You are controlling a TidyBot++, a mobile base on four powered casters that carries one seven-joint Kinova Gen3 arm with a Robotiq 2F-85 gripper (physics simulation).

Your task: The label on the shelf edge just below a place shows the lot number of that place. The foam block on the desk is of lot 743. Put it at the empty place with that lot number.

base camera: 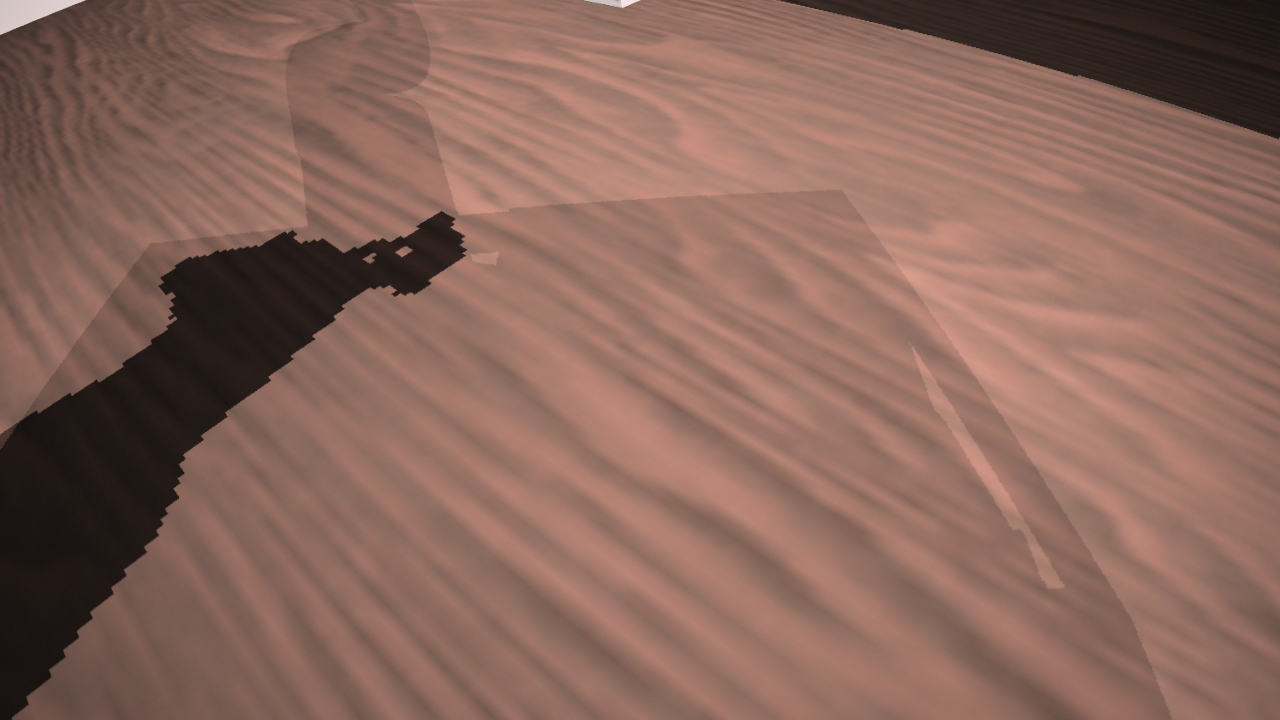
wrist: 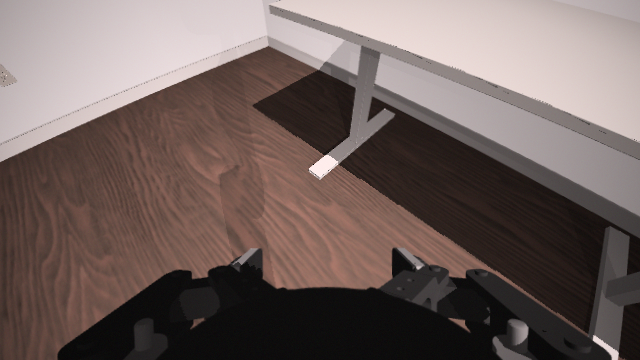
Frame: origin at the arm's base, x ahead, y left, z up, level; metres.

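Seen in the pictures: gripper, fingertip midpoint: (wrist: 327, 263).
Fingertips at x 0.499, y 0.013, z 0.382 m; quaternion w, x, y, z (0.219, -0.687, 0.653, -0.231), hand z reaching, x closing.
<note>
A point is followed by its place in that frame.
My gripper (wrist: 327, 263) {z 0.382, x 0.499, y 0.013 m} is open, with its two fingers wide apart at the bottom of the wrist view and wood floor showing between them. The desk (wrist: 475, 55) {z 0.323, x 0.956, y -0.285 m} has a pale top and grey legs; it stands at the upper right of the wrist view, beyond the fingers. The part of its top in view bears no foam block. The foam block, the shelf and its lot labels do not show in either view.
A grey desk leg (wrist: 364, 95) {z -0.072, x 1.416, y -0.145 m} stands on a foot that reaches out over the wood floor (wrist: 165, 200) {z -0.396, x 1.006, y 0.781 m} (base camera: 716, 402) {z -0.397, x 0.409, y -0.026 m}. White walls (wrist: 125, 50) {z -0.088, x 1.909, y 1.323 m} meet in a corner behind the desk. Dark shadows of the arm fall on the floor in the base camera view.
</note>
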